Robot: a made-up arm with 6 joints. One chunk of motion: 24 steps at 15 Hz.
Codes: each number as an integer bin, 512 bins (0 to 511) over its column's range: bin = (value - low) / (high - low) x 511, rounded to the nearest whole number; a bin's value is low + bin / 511 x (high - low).
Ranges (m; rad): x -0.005..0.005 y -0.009..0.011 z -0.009..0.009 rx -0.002..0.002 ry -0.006..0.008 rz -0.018..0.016
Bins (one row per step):
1: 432 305 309 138 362 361
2: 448 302 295 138 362 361
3: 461 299 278 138 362 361
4: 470 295 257 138 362 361
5: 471 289 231 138 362 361
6: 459 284 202 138 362 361
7: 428 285 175 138 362 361
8: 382 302 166 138 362 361
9: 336 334 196 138 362 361
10: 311 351 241 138 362 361
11: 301 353 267 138 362 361
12: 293 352 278 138 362 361
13: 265 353 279 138 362 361
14: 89 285 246 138 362 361
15: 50 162 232 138 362 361
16: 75 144 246 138 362 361
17: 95 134 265 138 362 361
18: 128 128 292 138 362 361
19: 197 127 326 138 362 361
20: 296 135 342 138 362 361
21: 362 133 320 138 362 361
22: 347 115 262 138 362 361
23: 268 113 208 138 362 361
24: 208 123 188 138 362 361
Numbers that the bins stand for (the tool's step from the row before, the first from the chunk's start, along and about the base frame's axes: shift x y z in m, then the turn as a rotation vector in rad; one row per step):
1: 0.00345 0.00294 0.00188 -0.00092 0.00392 0.00602
2: 0.00377 0.00282 0.00139 -0.00092 0.00392 0.00602
3: 0.00402 0.00270 0.00079 -0.00092 0.00392 0.00602
4: 0.00420 0.00255 0.00005 -0.00092 0.00392 0.00602
5: 0.00422 0.00231 -0.00086 -0.00092 0.00392 0.00602
6: 0.00398 0.00212 -0.00188 -0.00092 0.00392 0.00602
7: 0.00338 0.00215 -0.00284 -0.00092 0.00392 0.00602
8: 0.00248 0.00282 -0.00315 -0.00092 0.00392 0.00602
9: 0.00158 0.00407 -0.00210 -0.00092 0.00392 0.00602
10: 0.00109 0.00474 -0.00051 -0.00092 0.00392 0.00602
11: 0.00089 0.00482 0.00041 -0.00092 0.00392 0.00602
12: 0.00073 0.00478 0.00079 -0.00092 0.00392 0.00602
13: 0.00019 0.00482 0.00083 -0.00092 0.00392 0.00602
14: -0.00326 0.00215 -0.00033 -0.00092 0.00392 0.00602
15: -0.00402 -0.00266 -0.00083 -0.00092 0.00392 0.00602
16: -0.00353 -0.00336 -0.00033 -0.00092 0.00392 0.00602
17: -0.00314 -0.00376 0.00033 -0.00092 0.00392 0.00602
18: -0.00250 -0.00399 0.00129 -0.00092 0.00392 0.00602
19: -0.00114 -0.00403 0.00248 -0.00092 0.00392 0.00602
20: 0.00079 -0.00372 0.00305 -0.00092 0.00392 0.00602
21: 0.00208 -0.00379 0.00227 -0.00092 0.00392 0.00602
22: 0.00179 -0.00450 0.00023 -0.00092 0.00392 0.00602
23: 0.00024 -0.00458 -0.00167 -0.00092 0.00392 0.00602
24: -0.00093 -0.00419 -0.00238 -0.00092 0.00392 0.00602

